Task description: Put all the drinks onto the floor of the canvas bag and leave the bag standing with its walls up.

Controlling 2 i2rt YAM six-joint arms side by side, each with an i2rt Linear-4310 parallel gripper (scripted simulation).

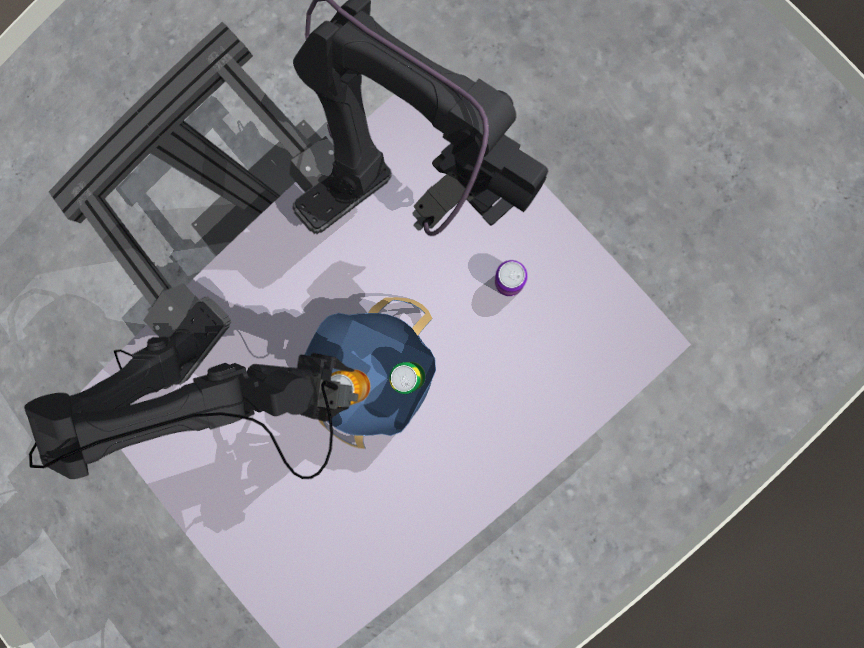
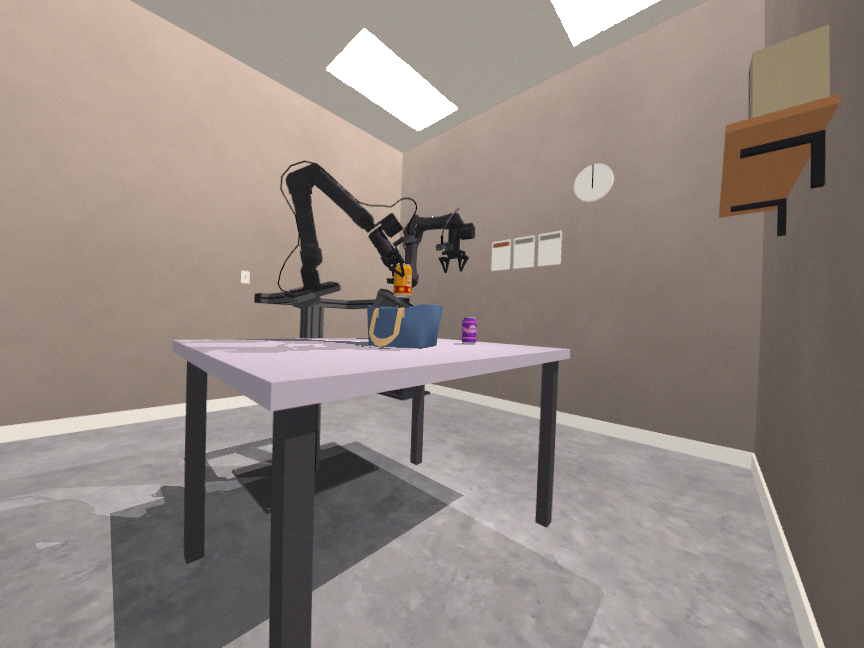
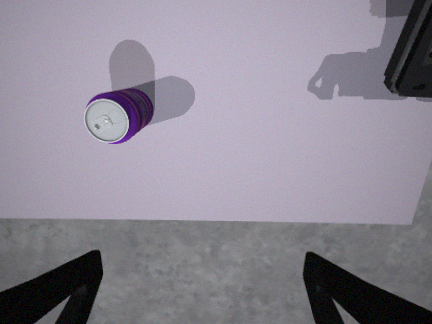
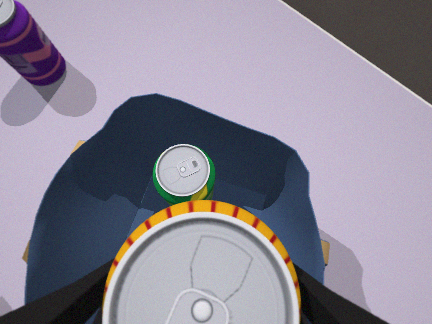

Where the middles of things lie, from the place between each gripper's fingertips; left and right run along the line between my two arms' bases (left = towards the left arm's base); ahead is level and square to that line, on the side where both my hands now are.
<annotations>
I see my right gripper 20 mm above the orange can point(image 1: 360, 383).
Right now my left hand is 410 mm to the left of the orange can, 110 mm above it and 70 mm short of it.
</annotations>
